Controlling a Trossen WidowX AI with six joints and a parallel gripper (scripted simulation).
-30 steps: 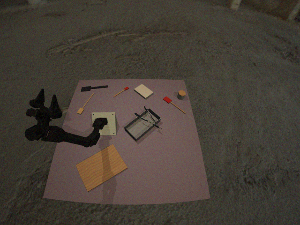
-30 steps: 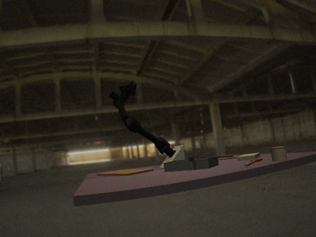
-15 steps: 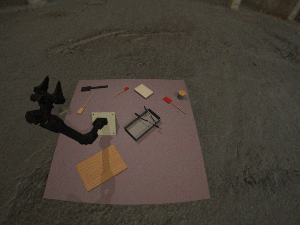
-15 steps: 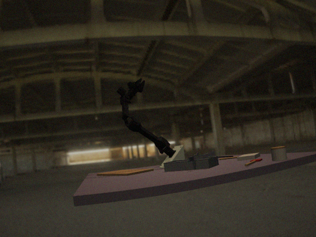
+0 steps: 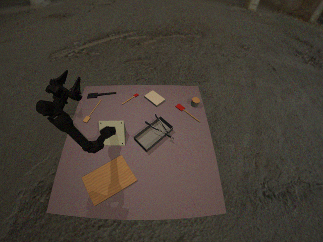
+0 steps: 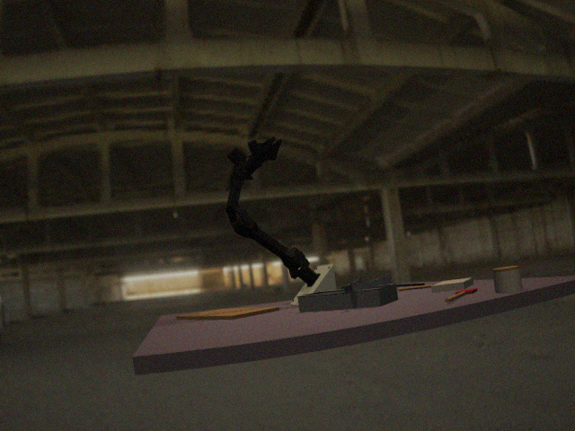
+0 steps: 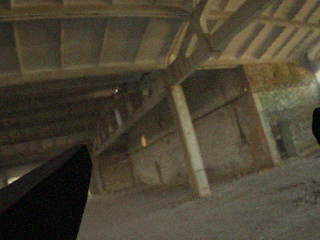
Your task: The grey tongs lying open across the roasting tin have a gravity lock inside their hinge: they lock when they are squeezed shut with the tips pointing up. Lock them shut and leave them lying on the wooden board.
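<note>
Right now the yellow piece is 64 cm below my gripper tip, 45 cm ahead of it and 7 cm to the left of it. Round my gripper tip: grey roasting tin 68 cm below, 39 cm ahead, 8 cm to the left; then black spatula 71 cm below, 57 cm to the left, 18 cm behind; then wooden board 70 cm below, 31 cm to the right, 4 cm ahead.
</note>
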